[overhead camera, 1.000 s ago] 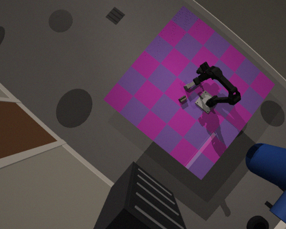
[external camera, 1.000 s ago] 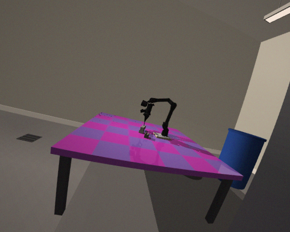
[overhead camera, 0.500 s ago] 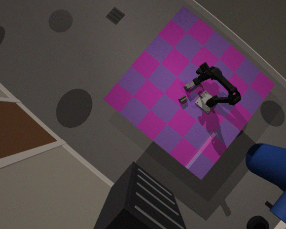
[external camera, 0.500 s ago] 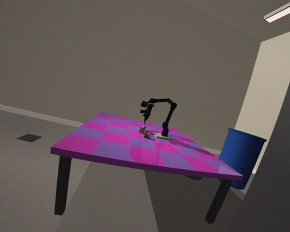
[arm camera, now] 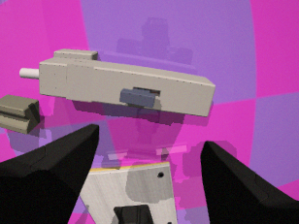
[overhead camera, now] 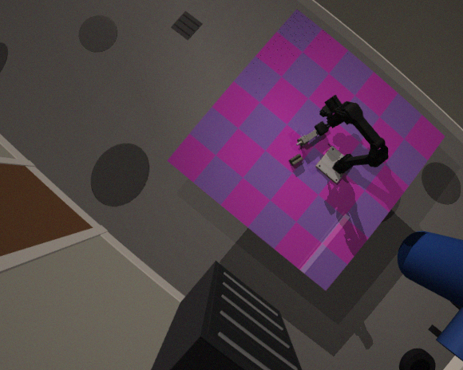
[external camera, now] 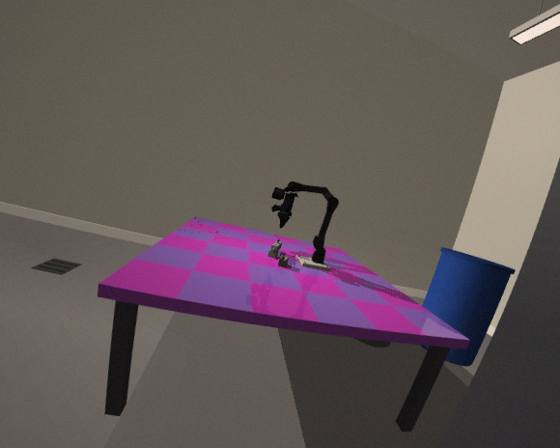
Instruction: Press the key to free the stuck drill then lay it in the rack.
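Right now my gripper tip is 30 mm short of the drill, 90 mm to the right of it and 110 mm above it. From my gripper tip the other things lie so: dark block (10 mm behind, 220 mm to the left, 140 mm below); housing (10 mm ahead, 40 mm to the left, 120 mm below); key (10 mm to the left, 100 mm below).
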